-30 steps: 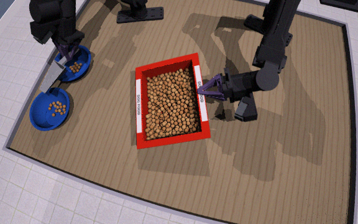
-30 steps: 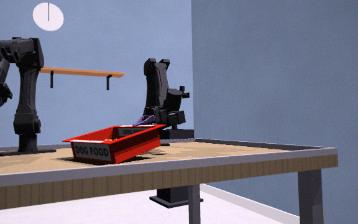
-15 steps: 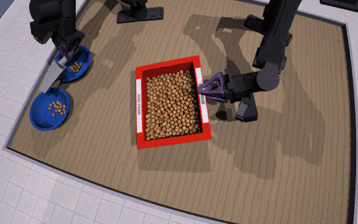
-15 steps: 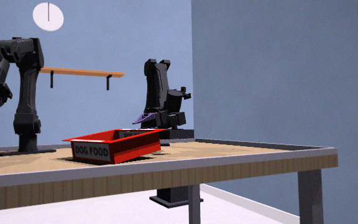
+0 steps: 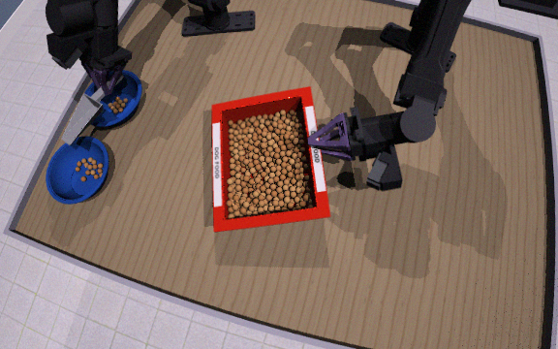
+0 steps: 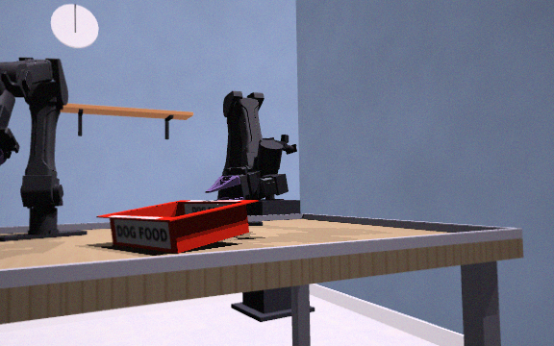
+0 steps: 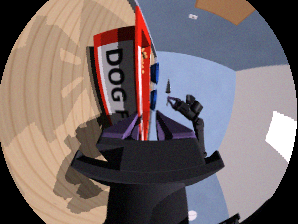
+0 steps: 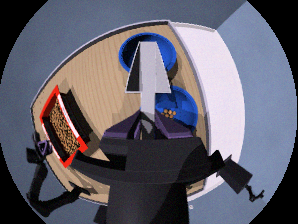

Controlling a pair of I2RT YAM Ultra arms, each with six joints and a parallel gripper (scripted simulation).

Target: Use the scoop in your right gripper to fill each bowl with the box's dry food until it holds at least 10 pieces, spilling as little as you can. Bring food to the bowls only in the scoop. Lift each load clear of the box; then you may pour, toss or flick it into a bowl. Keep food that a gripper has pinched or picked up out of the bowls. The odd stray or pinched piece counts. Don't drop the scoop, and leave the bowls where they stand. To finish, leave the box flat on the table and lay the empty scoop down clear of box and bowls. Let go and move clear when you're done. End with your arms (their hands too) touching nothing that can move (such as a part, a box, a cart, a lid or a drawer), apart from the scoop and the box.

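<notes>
The grey scoop is 40 mm ahead of my right hand, 20 mm to the right of it and 10 mm below it.
</notes>
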